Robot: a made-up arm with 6 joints. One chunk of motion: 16 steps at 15 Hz.
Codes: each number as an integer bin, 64 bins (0 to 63) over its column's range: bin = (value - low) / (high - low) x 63, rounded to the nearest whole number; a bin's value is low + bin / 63 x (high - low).
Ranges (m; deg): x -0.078..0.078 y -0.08..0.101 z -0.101..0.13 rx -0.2..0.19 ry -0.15..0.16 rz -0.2..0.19
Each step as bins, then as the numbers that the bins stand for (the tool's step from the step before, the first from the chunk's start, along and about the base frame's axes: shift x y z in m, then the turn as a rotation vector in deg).
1 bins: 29 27 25 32 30 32
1 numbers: -0.00619 -0.00243 -0.00933 -0.002 -0.002 -0.002
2 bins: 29 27 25 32 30 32
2 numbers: -0.00619 -0.00243 -0.00933 -0.002 -0.002 -0.002
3 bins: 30 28 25 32 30 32
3 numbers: -0.00371 0.00044 -0.00933 -0.002 -0.002 -0.002
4 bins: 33 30 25 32 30 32
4 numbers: 0.00371 0.00619 -0.00933 -0.002 -0.002 -0.002
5 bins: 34 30 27 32 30 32
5 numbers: 0.00619 0.00619 -0.00200 -0.002 -0.002 -0.002
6 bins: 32 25 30 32 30 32
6 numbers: 0.00124 -0.00817 0.00900 -0.002 -0.002 -0.002
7 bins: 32 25 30 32 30 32
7 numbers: 0.00124 -0.00817 0.00900 -0.002 -0.002 -0.002
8 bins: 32 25 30 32 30 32
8 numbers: 0.00124 -0.00817 0.00900 -0.002 -0.002 -0.002
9 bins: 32 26 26 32 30 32
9 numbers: 0.00124 -0.00530 -0.00567 -0.002 -0.002 -0.002
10 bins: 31 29 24 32 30 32
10 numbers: -0.00124 0.00332 -0.01300 -0.002 -0.002 -0.002
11 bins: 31 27 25 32 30 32
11 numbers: -0.00124 -0.00243 -0.00933 -0.002 -0.002 -0.002
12 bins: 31 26 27 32 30 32
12 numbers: -0.00124 -0.00530 -0.00200 -0.002 -0.002 -0.002
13 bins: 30 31 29 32 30 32
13 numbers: -0.00371 0.00906 0.00533 -0.002 -0.002 -0.002
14 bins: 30 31 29 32 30 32
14 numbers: -0.00371 0.00906 0.00533 -0.002 -0.002 -0.002
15 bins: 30 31 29 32 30 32
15 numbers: -0.00371 0.00906 0.00533 -0.002 -0.002 -0.002
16 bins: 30 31 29 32 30 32
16 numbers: -0.00371 0.00906 0.00533 -0.002 -0.002 -0.002
